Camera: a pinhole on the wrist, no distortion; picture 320 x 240 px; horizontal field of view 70.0 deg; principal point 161.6 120.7 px. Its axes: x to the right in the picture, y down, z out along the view. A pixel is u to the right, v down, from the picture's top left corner.
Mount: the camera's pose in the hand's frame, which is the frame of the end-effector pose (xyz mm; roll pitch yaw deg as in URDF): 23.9 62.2 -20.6 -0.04 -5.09 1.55
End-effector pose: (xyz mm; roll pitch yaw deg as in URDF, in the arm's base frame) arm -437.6 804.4 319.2 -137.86 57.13 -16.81
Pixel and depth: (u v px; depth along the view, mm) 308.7 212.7 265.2
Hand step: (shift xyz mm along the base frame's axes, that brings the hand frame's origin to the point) -147.5 91.8 -307.8
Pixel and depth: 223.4 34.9 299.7
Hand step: -35.9 248.4 -165.1
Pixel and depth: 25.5 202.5 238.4
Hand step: -263.4 111.7 -16.0
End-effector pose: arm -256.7 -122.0 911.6 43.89 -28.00 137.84
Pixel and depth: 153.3 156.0 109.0
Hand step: 37.2 -28.3 108.6
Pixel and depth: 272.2 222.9 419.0
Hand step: 115.1 36.3 505.7
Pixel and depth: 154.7 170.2 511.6
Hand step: 333.6 -13.0 396.6
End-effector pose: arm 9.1 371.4 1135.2 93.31 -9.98 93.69
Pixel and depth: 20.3 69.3 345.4
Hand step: 315.5 -187.3 -76.4
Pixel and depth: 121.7 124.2 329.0
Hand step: 309.1 -50.1 36.0
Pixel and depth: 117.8 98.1 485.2
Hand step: 460.2 -76.7 -34.3
